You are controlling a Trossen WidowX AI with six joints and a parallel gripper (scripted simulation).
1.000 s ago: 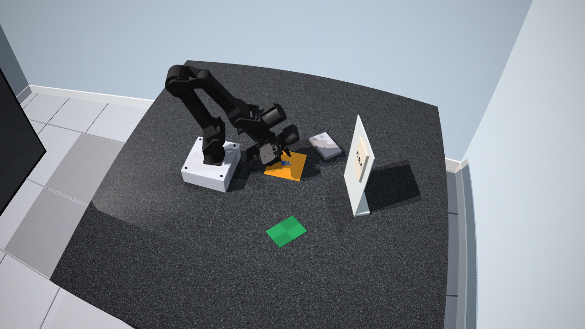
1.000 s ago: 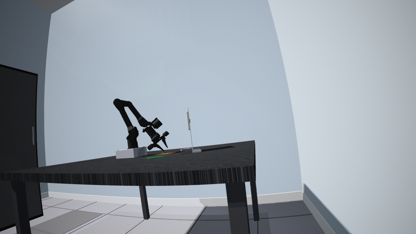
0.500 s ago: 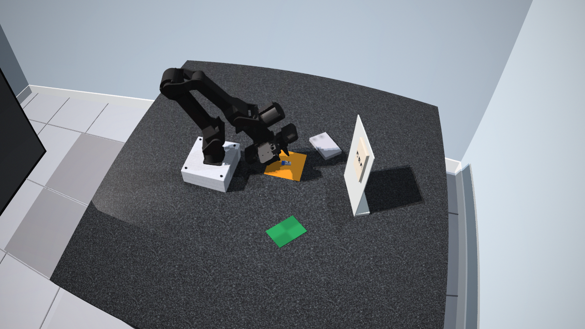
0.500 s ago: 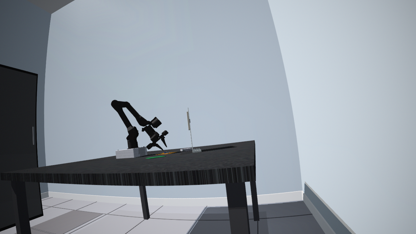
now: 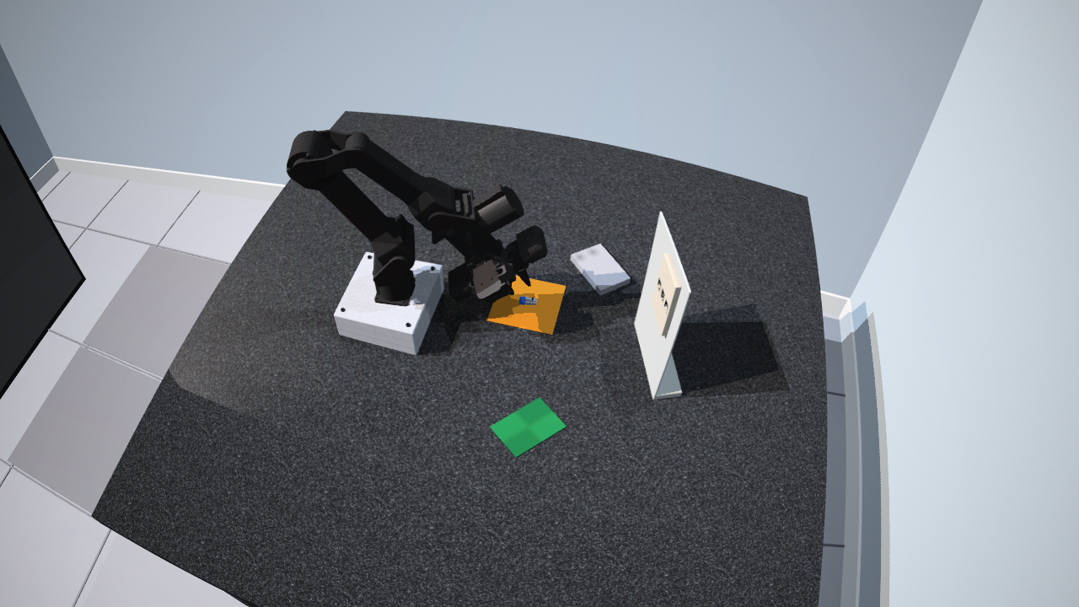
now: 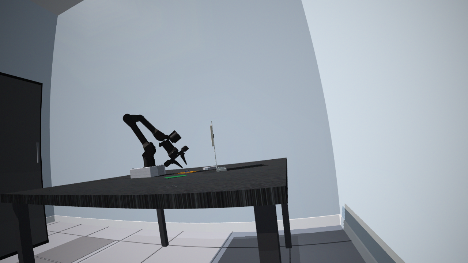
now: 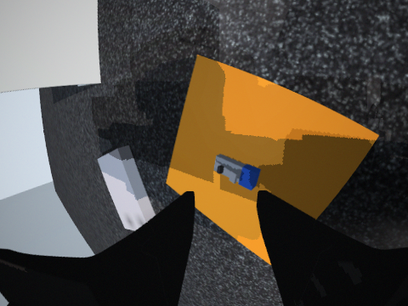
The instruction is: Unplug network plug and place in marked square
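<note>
My gripper tip is 30 mm above the thin grey tab, 20 mm short of it and 10 mm to the right of it. From my gripper tip the other things lie so: orange square: 40 mm below, 10 mm ahead; network plug: 30 mm below, 10 mm ahead; flat block: 140 mm ahead, 110 mm to the left, 30 mm below.
</note>
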